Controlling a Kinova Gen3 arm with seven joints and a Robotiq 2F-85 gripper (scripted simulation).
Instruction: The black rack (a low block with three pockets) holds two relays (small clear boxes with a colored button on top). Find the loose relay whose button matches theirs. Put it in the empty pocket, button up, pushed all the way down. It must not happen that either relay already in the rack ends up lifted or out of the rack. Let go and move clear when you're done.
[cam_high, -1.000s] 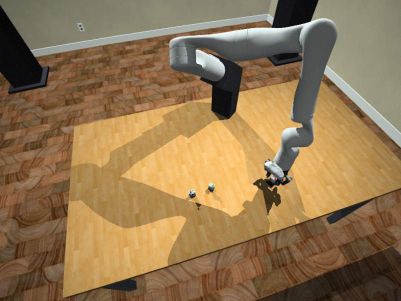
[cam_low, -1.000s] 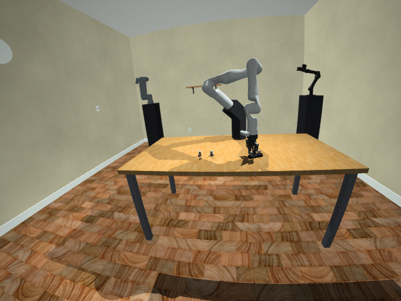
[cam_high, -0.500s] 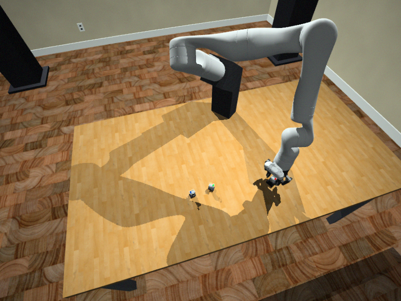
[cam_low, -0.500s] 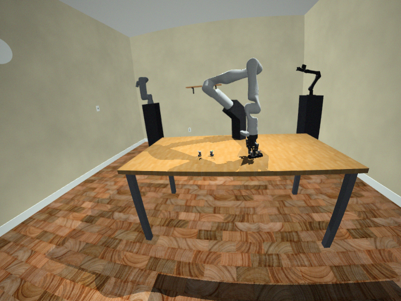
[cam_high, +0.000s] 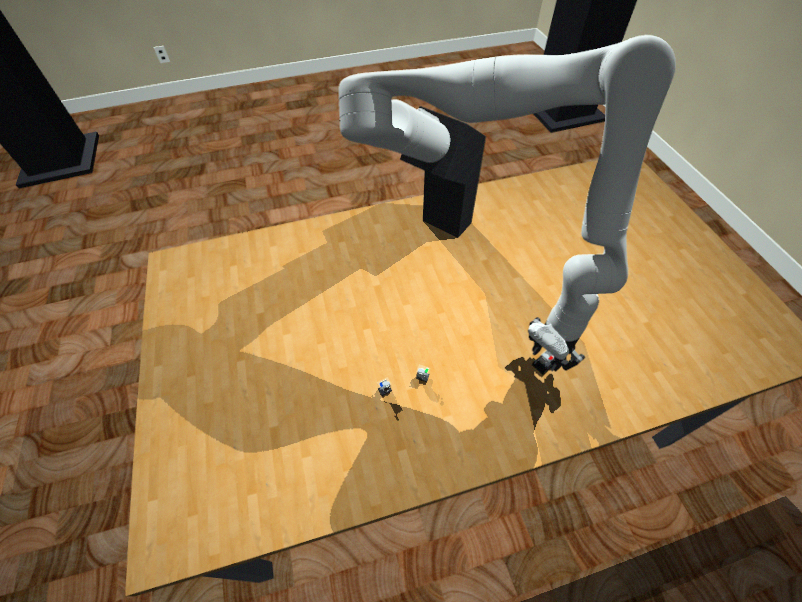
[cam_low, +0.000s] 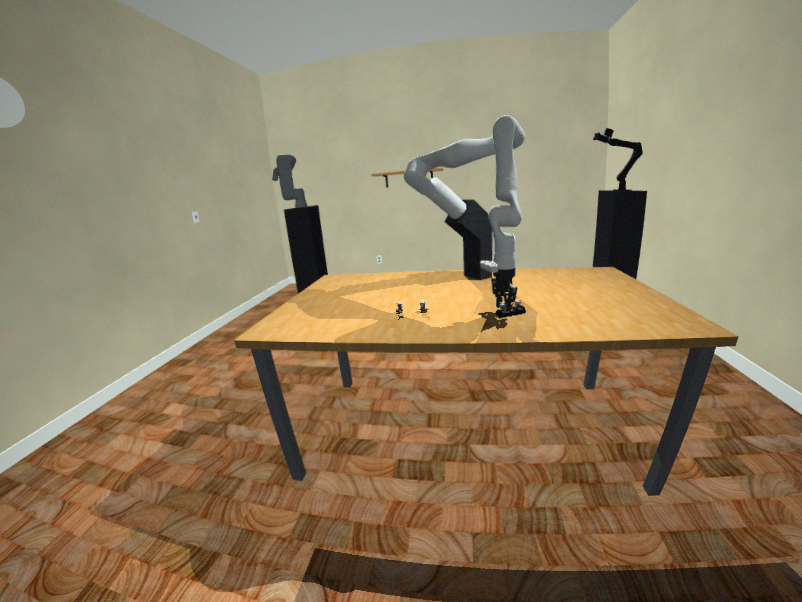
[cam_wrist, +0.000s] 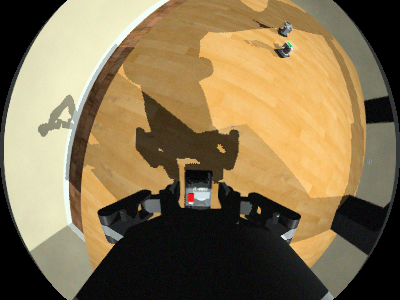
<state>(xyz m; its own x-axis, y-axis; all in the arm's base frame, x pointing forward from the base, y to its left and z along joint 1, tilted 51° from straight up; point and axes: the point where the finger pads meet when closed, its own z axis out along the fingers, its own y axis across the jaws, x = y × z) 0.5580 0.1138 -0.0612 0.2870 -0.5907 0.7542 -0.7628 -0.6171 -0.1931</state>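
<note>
Now: the black rack 3 cm to the left of my hand, 3 cm below it and 1 cm behind it.
</note>
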